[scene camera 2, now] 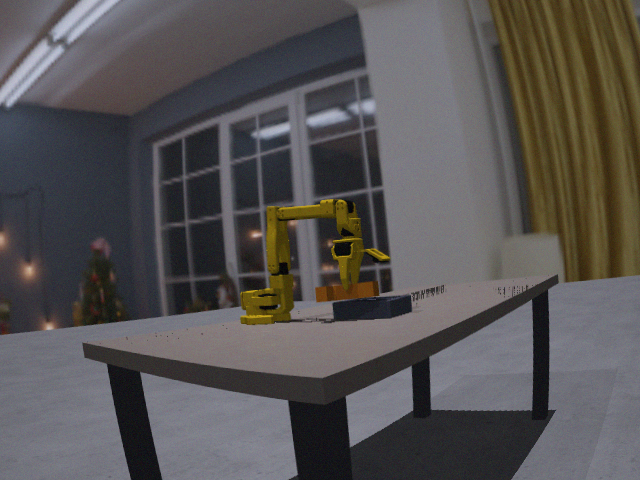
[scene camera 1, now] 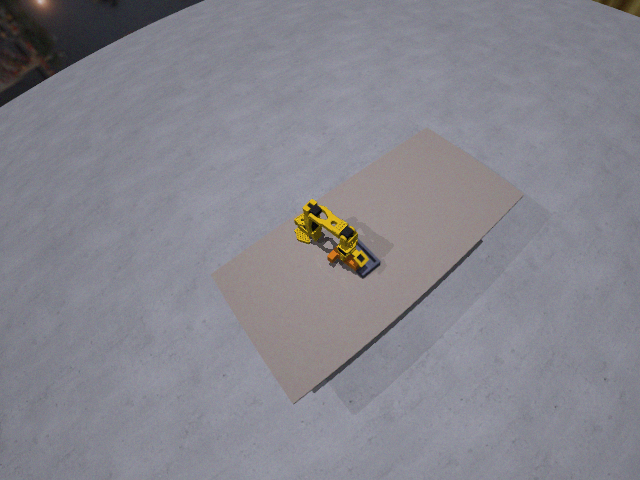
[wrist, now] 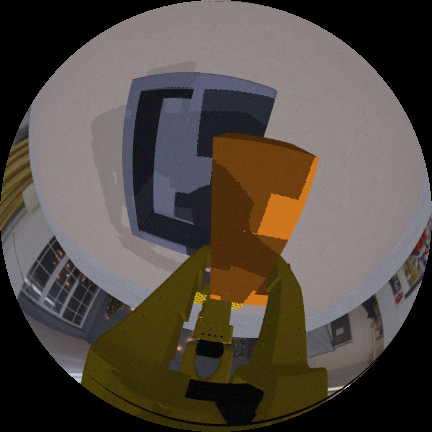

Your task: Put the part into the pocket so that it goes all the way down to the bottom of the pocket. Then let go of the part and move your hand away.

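Frame: origin at the arm's base, x ahead, y left, z up, level; millimetres.
Seen in the pictures: end effector, tool point: [scene camera 2: 353, 286] [scene camera 1: 349, 254] [wrist: 212, 254]; arm's base, origin of the base link: [scene camera 2: 273, 321] [scene camera 1: 311, 235].
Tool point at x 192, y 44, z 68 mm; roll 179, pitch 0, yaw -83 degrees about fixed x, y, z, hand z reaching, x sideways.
Offsets run from my tool point to a thing's top centre. Level surfaces: height alone.
The orange part @(5 mm ahead, 30 mm right, 8 mm up) [scene camera 1: 332, 255] [scene camera 2: 369, 289] [wrist: 232, 210] is held in my gripper [scene camera 2: 349, 287] [wrist: 244, 255], which is shut on it with one jaw on each side. The blue-grey block with the pocket @(18 mm ahead, 36 mm left, 31 mm down) [scene camera 1: 370, 269] [scene camera 2: 369, 308] [wrist: 128, 150] stands on the table. In the wrist view the part covers the pocket's right side and sticks out past it to the right, while the left side and much of the pocket floor show. In scene camera 2 the part shows above and behind the block's near wall, which hides its lower edge. The jaw tips are hidden in scene camera 1.
The yellow arm [scene camera 1: 330, 220] [scene camera 2: 305, 212] arches from its base [scene camera 2: 266, 307] over the brown table top @(68 mm down) [scene camera 1: 289, 310] [scene camera 2: 232, 351] [wrist: 350, 115] to the part. Shadows of the arm and part fall on the block and the table. The table's long edge runs beyond the block.
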